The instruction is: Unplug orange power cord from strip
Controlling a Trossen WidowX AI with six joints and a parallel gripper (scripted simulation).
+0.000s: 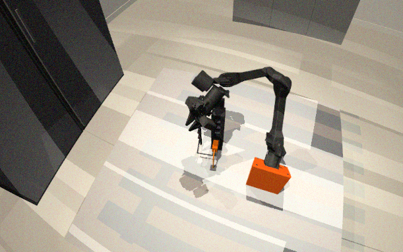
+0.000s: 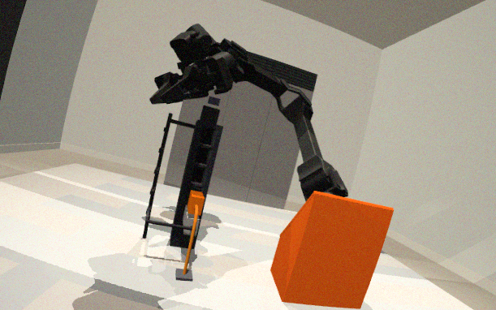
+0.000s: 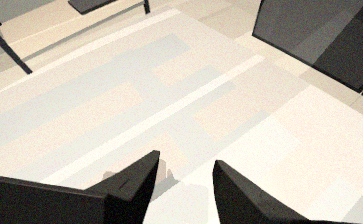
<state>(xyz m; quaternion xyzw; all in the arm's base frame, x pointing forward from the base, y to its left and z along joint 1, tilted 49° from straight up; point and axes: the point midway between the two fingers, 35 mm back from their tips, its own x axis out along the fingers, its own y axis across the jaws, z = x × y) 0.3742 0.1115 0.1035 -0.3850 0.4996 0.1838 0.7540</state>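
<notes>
Now: the orange plug 16 cm below my gripper tip, 10 cm behind it and 7 cm to the right of it. The rest, counted from my gripper tip: thin black frame 15 cm below, 12 cm to the right, 1 cm behind.
</notes>
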